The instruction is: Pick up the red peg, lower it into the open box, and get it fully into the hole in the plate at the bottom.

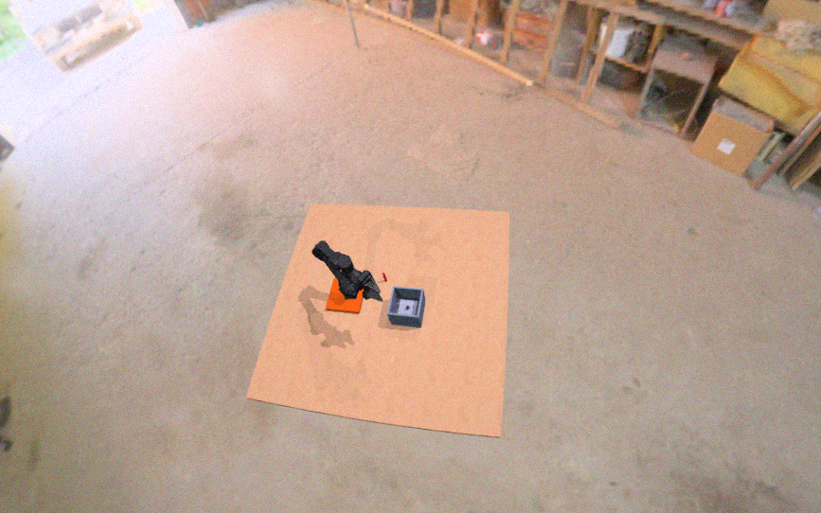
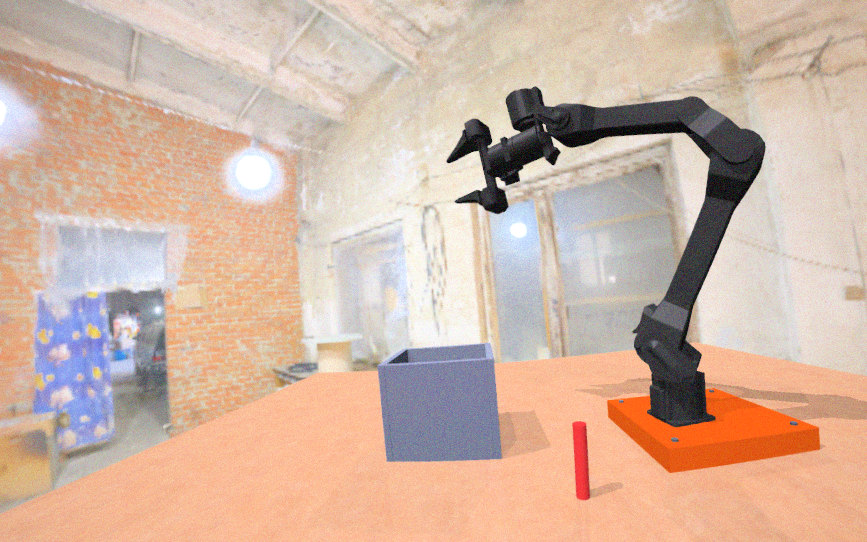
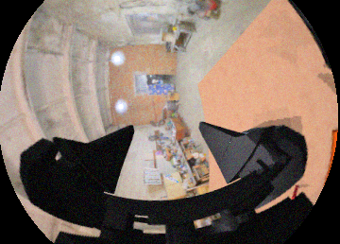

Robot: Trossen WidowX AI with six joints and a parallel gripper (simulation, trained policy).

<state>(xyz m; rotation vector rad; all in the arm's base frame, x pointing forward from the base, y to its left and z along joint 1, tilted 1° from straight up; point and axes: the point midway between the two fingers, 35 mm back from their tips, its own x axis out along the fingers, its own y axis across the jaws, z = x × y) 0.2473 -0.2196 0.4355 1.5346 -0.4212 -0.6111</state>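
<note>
Right now the red peg is 42 cm below my gripper tip, 33 cm to the left of it and 8 cm behind it. Also, from my gripper tip: grey plate 42 cm below, 14 cm to the left, 5 cm ahead.
</note>
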